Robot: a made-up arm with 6 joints.
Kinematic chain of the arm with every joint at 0, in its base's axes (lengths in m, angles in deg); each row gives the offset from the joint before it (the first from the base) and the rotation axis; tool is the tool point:
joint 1: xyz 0 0 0.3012 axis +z
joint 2: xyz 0 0 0 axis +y
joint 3: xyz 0 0 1.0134 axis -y
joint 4: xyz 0 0 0 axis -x
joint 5: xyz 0.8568 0 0 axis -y
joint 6: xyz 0 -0.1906 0 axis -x
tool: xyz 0 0 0
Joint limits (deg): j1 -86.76..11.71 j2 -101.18..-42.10 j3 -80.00..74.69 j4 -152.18..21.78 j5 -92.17..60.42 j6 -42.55..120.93
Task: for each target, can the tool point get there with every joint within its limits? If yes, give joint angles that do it. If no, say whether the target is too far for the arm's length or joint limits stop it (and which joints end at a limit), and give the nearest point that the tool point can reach.
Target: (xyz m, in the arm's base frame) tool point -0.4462 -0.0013 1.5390
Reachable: yes | joints -25.09 -59.18 -1.65 -2.40 10.13 31.05
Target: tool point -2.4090 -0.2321 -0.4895
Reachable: no: too far | nearest point -1.8537 -0.1786 0.0959 | short by 0.809 m
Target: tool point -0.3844 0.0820 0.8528
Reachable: yes | joints -1.65 -93.43 -37.35 -111.83 -60.02 27.19
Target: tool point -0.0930 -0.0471 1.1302
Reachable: yes | joints -50.40 -56.98 -27.82 -57.74 -42.36 41.66
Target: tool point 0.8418 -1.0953 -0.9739
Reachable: no: joint limits stop it (at a limit: joint 1, joint 2, joint 3) | nearest point -0.1143 -0.1439 0.2745 | short by 1.838 m
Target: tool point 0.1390 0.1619 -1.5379
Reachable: no: joint limits stop it (at a limit: joint 1, joint 2, joint 3) | nearest point 0.0081 0.1273 0.2371 | short by 1.780 m
